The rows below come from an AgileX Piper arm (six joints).
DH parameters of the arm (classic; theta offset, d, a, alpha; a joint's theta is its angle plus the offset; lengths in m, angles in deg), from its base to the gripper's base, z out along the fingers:
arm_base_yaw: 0 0.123 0 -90
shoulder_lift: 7.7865 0 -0.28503 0
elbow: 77.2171 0 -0.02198 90
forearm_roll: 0 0.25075 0 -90
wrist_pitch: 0 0 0 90
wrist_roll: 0 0.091 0 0
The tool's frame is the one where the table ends.
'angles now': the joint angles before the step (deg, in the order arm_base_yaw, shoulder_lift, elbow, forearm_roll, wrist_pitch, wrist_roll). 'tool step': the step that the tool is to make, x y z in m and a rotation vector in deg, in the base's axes. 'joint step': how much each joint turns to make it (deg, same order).
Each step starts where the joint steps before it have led.
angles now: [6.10, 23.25, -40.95, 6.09, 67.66, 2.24]
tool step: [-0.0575, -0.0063, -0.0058, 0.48, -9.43, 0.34]
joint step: [0.02, -15.37, 0.61, -0.30, 5.36, 0.01]
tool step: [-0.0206, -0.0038, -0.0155, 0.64, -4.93, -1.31]
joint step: [-0.03, -8.06, 2.52, -1.07, 0.47, 1.14]
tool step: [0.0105, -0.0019, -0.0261, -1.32, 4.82, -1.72]
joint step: [0.01, -0.98, 5.74, -1.97, 0.13, 0.84]
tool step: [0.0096, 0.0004, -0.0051, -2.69, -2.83, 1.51]
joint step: [-0.03, 0.01, 2.52, -0.34, -4.92, -3.43]
